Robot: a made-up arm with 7 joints.
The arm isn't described. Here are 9 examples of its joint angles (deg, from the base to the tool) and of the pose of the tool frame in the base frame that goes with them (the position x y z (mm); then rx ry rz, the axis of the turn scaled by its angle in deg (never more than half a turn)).
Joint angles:
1: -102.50 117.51 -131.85 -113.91 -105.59 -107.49 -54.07
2: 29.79 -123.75 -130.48 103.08 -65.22 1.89 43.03
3: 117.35 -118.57 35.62 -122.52 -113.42 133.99 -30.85
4: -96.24 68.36 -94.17 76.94 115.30 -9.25 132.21
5: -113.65 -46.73 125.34 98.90 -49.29 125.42 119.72
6: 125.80 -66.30 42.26 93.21 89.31 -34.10 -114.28
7: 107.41 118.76 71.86 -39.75 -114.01 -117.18 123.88
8: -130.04 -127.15 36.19 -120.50 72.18 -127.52 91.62
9: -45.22 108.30 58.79 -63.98 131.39 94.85 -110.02
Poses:
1: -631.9 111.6 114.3 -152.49 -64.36 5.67
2: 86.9 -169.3 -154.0 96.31 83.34 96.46
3: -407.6 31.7 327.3 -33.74 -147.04 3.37
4: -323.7 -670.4 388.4 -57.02 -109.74 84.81
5: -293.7 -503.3 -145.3 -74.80 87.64 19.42
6: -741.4 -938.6 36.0 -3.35 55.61 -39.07
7: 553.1 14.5 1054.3 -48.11 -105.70 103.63
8: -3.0 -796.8 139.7 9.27 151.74 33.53
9: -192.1 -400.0 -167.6 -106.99 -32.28 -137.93
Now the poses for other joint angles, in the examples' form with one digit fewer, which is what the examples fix.
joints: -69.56 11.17 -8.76 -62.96 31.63 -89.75 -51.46
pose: -59 -652 660 -91.4 64.2 -83.2
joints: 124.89 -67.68 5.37 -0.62 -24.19 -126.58 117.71
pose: 8 -965 -460 1.8 14.4 81.8
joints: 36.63 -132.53 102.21 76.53 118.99 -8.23 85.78
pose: 345 12 831 -98.1 19.6 63.1
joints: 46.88 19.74 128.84 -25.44 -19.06 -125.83 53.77
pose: 943 -959 663 -102.7 24.3 63.7
